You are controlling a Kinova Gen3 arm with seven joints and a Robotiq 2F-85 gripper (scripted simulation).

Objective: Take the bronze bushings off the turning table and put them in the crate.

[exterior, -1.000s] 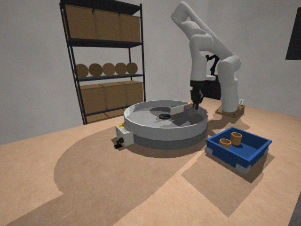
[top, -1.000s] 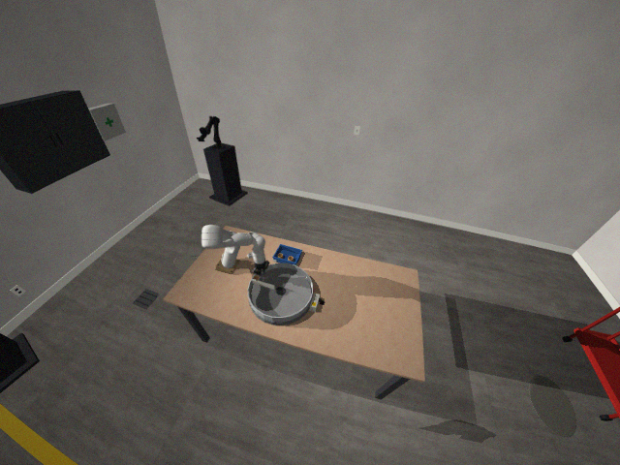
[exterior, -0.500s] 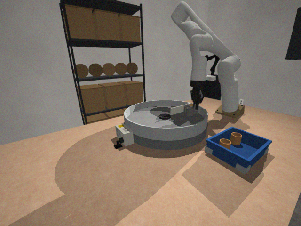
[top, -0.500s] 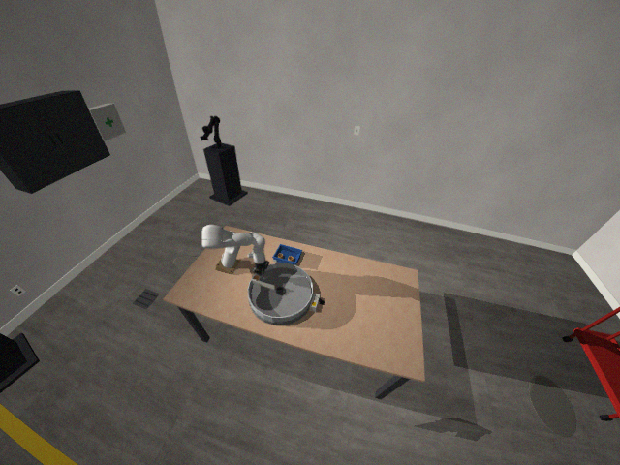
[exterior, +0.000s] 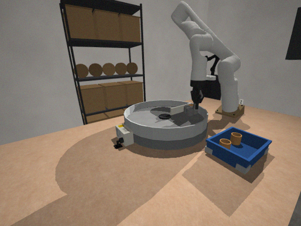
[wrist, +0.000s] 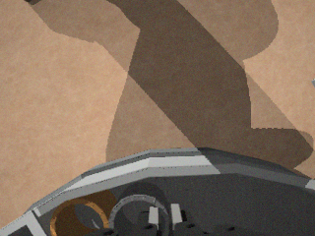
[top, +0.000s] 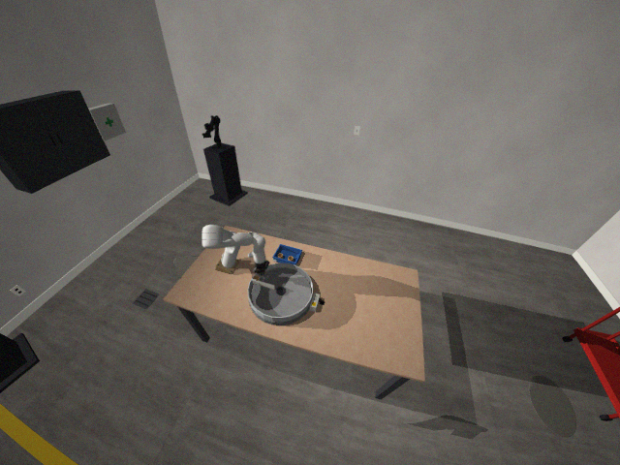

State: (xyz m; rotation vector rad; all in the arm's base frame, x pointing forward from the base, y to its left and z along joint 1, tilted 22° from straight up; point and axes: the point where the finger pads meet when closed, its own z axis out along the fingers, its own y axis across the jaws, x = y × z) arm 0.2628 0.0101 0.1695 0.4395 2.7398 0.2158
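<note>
Now: the grey turning table 170 mm ahead of my hand, 30 mm to the right of it and 50 mm below it. Also, from my hand: blue crate (30 mm ahead, 280 mm to the left, 70 mm below).
</note>
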